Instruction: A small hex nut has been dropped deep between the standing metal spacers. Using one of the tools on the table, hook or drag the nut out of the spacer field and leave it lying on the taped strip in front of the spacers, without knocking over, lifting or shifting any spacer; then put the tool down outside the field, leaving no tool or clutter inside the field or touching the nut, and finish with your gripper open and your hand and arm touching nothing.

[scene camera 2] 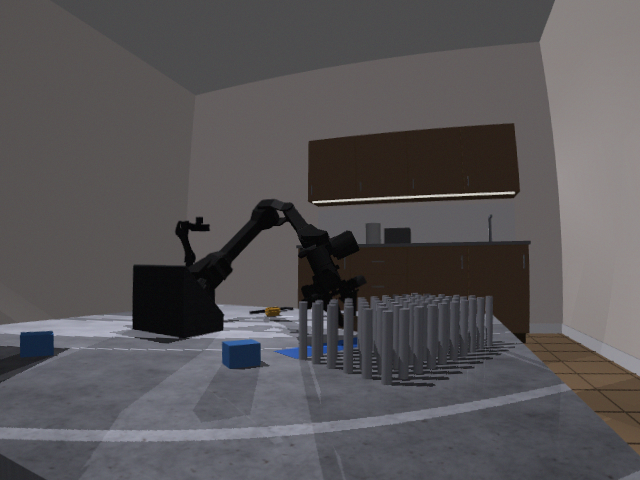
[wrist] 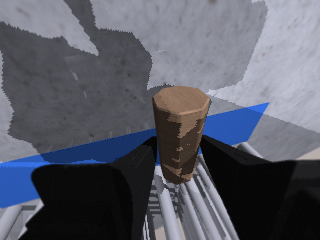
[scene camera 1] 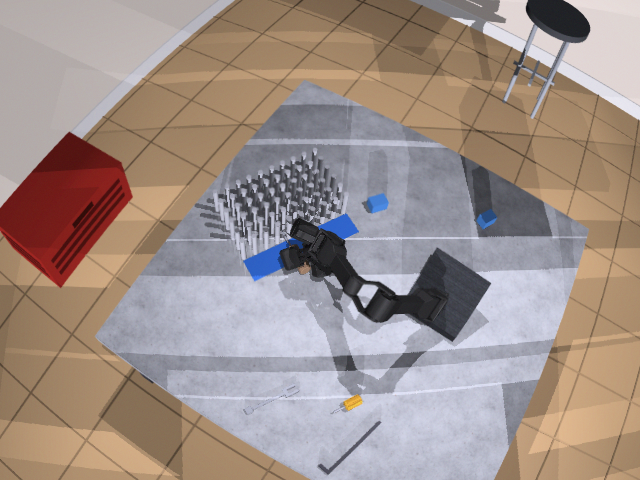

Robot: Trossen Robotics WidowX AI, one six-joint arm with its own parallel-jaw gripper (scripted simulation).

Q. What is my gripper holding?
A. A wooden-handled tool.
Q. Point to a blue taped strip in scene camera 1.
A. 259, 266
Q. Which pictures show my gripper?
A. Scene camera 2, the wrist view and scene camera 1: all of them.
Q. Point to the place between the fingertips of my gripper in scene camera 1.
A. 298, 259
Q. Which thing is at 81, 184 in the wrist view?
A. My gripper.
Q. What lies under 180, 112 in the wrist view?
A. A wooden-handled tool.
